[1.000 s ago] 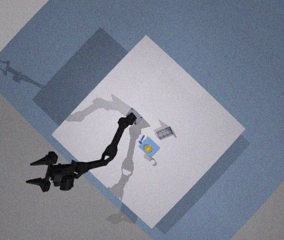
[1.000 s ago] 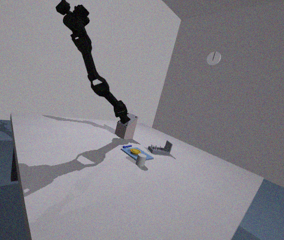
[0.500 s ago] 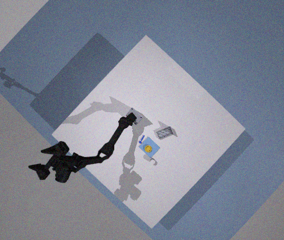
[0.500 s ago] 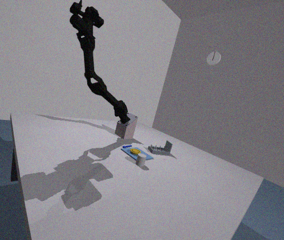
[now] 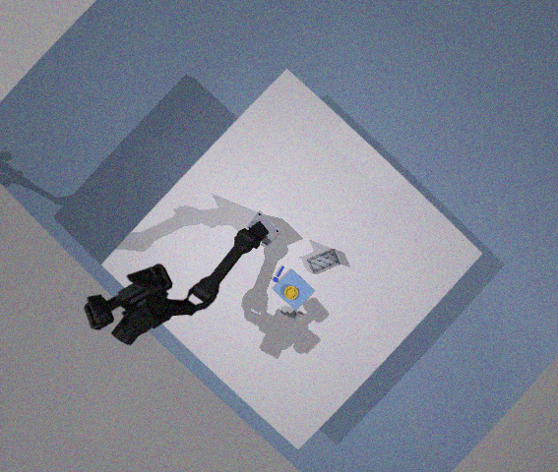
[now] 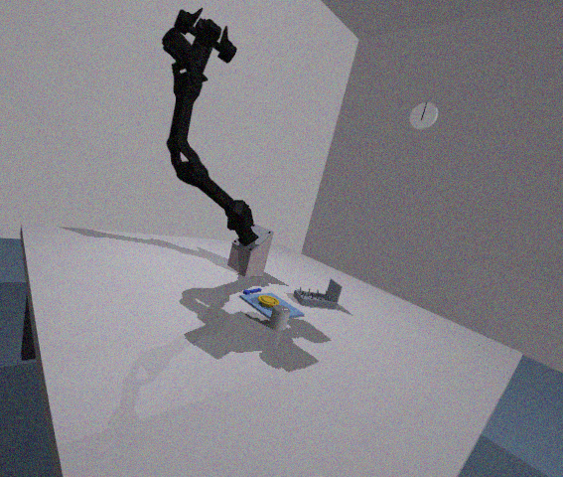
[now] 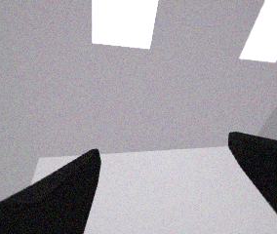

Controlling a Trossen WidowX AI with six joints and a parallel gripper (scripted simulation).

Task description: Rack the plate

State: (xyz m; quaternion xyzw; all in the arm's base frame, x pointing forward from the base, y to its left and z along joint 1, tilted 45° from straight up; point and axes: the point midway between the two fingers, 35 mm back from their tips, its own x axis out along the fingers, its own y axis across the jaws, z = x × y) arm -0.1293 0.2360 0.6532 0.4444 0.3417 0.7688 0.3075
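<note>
My gripper tip is now 370 mm short of the yellow plate, 210 mm to the right of it and 780 mm above it. Also, from my gripper tip: light blue mat (360 mm ahead, 220 mm to the left, 800 mm below); then grey dish rack (350 mm ahead, 410 mm to the left, 780 mm below); then blue spoon (270 mm ahead, 210 mm to the left, 800 mm below).
</note>
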